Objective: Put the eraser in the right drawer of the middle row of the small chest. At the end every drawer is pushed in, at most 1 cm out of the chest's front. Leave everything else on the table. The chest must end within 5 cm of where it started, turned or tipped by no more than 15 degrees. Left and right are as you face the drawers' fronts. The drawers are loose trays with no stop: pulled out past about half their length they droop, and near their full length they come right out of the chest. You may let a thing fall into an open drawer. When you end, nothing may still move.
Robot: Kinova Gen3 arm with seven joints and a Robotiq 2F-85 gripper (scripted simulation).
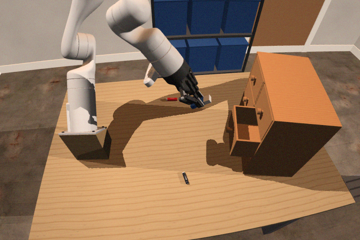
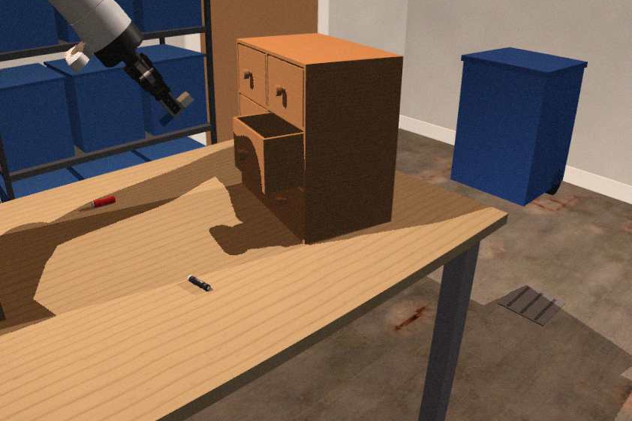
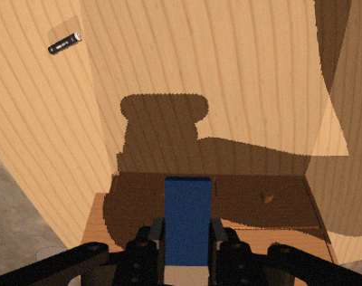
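My hand is 1 cm short of the eraser and 1 cm above it. Also, from my hand: small black cylinder (6 cm behind, 14 cm to the right, 25 cm below); then red cylinder (5 cm behind, 24 cm to the left, 25 cm below).
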